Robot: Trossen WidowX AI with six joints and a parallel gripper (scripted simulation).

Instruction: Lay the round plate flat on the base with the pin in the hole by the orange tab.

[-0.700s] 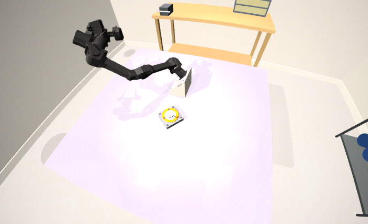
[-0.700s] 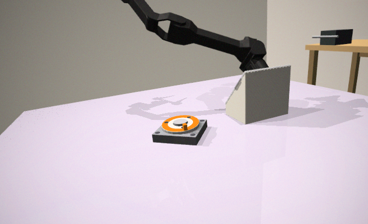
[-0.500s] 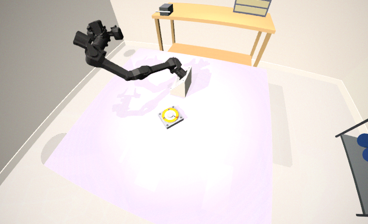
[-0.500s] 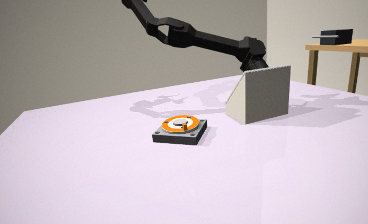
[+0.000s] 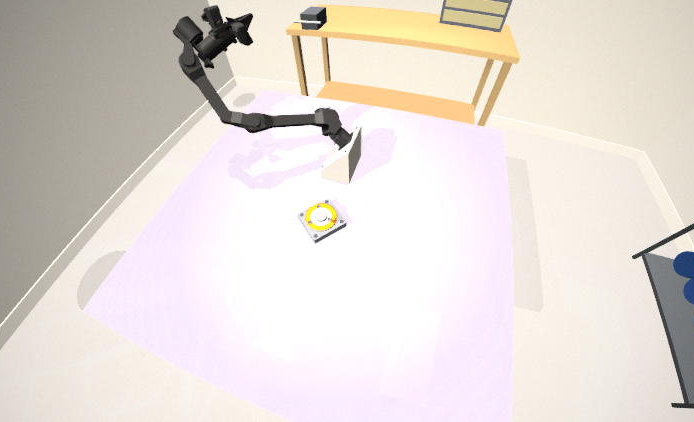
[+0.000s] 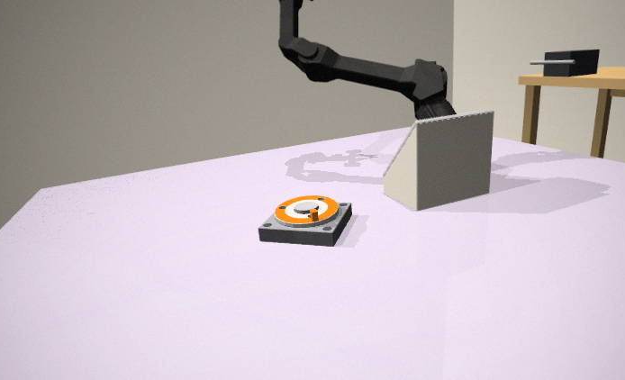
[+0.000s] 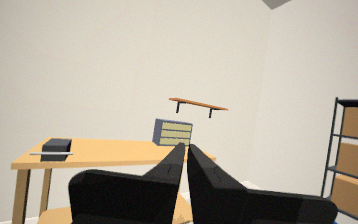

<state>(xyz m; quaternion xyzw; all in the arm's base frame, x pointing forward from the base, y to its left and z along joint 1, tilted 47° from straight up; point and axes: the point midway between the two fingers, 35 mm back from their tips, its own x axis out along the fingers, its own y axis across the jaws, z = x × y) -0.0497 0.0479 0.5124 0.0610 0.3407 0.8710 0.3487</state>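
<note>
My gripper tip is now 49 cm above the dark grey square base, 41 cm short of it and 29 cm to the right of it.
</note>
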